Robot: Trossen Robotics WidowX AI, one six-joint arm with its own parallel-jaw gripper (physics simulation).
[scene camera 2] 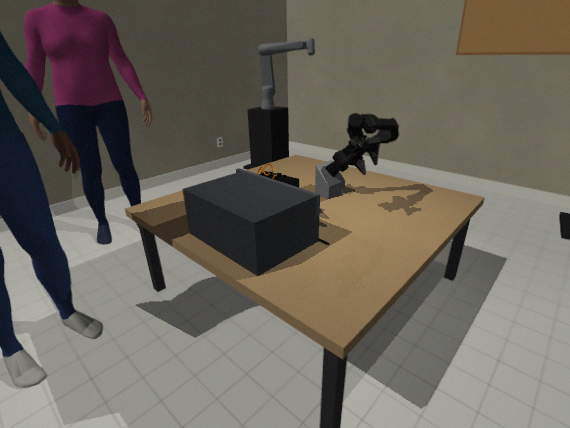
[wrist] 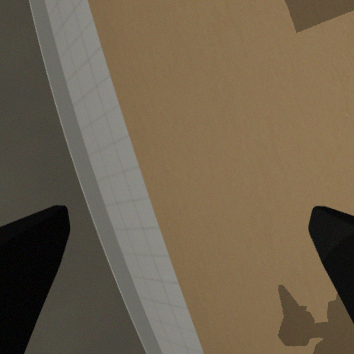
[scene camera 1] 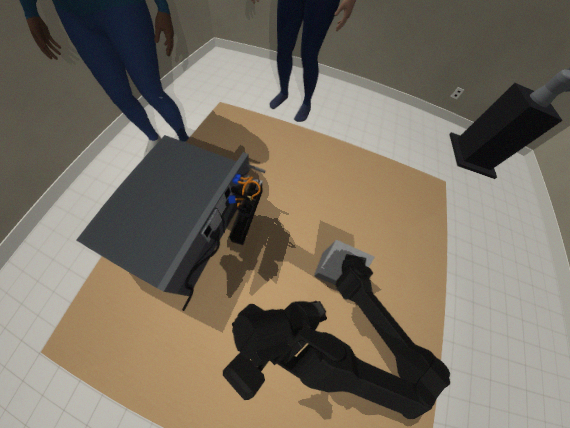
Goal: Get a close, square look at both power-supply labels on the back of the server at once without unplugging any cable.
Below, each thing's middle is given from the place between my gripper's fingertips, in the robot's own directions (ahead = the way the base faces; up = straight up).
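Scene:
Position of the black block (scene camera 1: 239, 231) relative to my hand: 12 cm ahead of it, 38 cm to the right of it, 8 cm below it.

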